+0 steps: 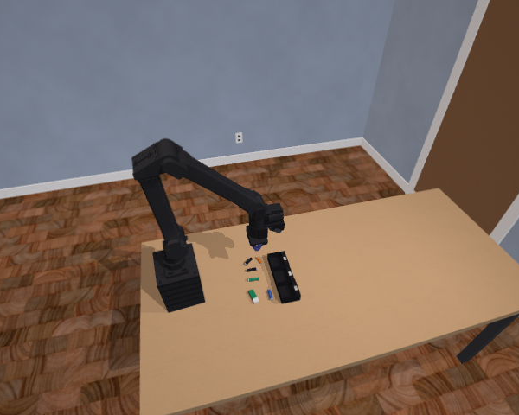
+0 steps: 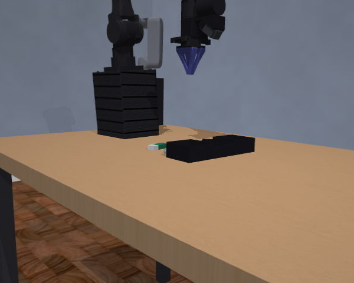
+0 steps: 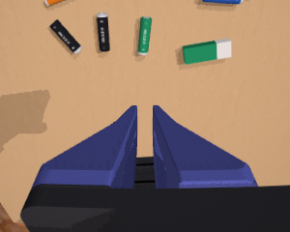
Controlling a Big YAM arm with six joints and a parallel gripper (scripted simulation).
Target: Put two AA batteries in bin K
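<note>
Now: hand 11 cm short of the black bin, 4 cm to the left of it and 20 cm above it. Round my hand: blue AA battery: 2 cm ahead, 10 cm to the right, 21 cm below; white eraser: 4 cm behind, 9 cm to the right, 21 cm below; green AA battery: 2 cm behind, 21 cm below.
</note>
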